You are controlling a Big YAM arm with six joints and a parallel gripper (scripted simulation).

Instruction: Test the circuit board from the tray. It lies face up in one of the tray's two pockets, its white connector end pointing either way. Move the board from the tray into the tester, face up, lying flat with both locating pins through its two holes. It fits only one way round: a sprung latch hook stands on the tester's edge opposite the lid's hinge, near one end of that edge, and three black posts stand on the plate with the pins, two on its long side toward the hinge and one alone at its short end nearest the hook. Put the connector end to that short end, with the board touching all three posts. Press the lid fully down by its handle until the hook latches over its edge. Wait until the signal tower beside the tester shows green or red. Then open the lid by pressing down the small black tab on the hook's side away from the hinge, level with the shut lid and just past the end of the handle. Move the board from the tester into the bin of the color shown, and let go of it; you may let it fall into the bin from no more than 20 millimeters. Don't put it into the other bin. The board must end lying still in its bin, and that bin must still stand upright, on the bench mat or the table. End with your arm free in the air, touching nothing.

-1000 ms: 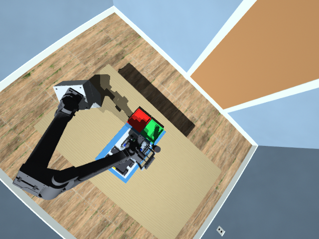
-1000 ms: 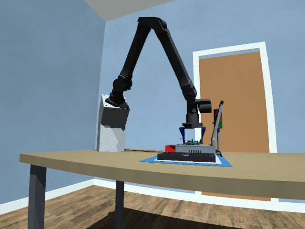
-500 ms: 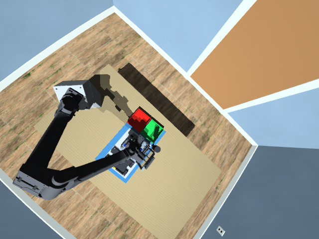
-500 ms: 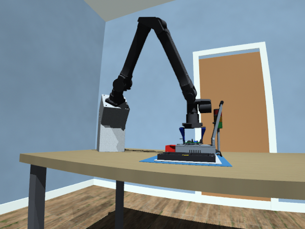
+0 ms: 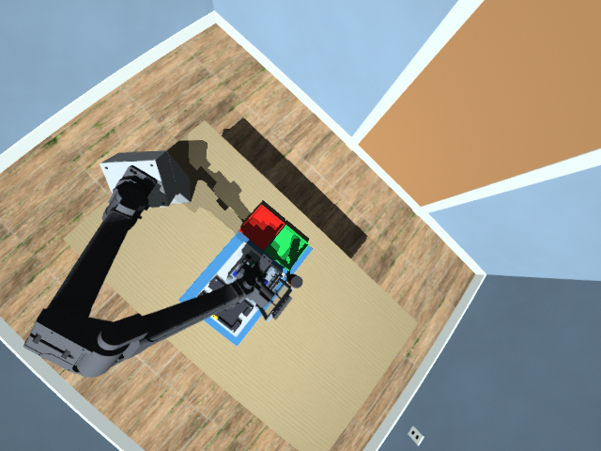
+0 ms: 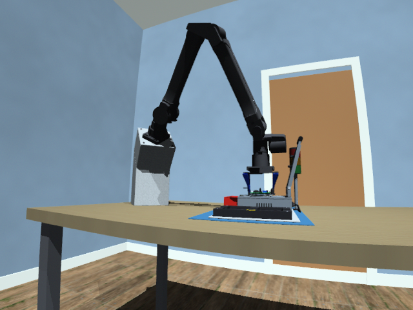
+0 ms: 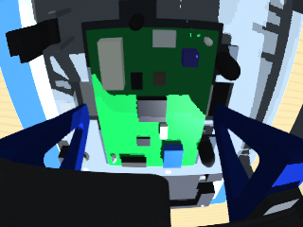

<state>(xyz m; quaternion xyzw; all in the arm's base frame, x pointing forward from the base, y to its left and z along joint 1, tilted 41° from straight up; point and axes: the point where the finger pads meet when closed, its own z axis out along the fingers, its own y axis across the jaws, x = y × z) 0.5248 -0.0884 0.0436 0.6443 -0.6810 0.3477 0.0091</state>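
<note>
Right now my hand is right at the green circuit board. The rest, counted from my hand: black latch hook (70 mm to the left, 50 mm behind, 10 mm above); tester plate (10 mm to the left, 10 mm below, 10 mm ahead); tester lid (120 mm ahead, 100 mm above, 20 mm to the right).
</note>
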